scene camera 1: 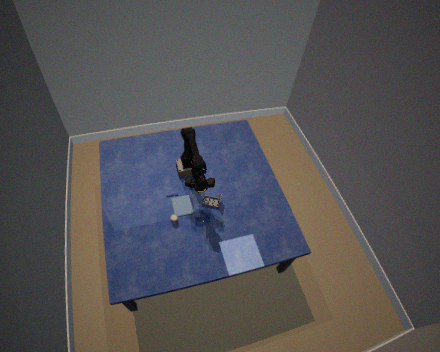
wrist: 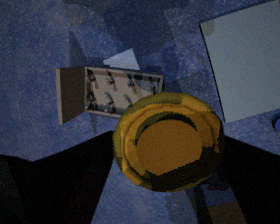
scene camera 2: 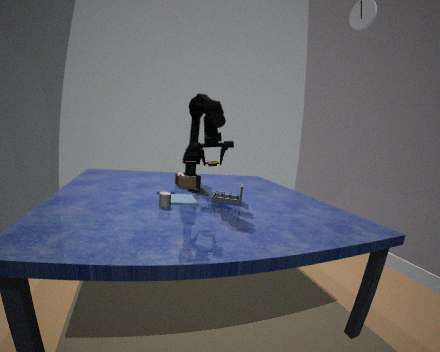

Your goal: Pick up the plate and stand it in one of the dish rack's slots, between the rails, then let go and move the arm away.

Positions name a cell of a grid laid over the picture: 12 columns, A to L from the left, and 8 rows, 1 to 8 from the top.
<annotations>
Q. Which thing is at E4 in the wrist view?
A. A dish rack.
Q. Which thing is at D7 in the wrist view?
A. My gripper.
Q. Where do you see a yellow plate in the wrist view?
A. H6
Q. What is my gripper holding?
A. A yellow plate.
</annotations>
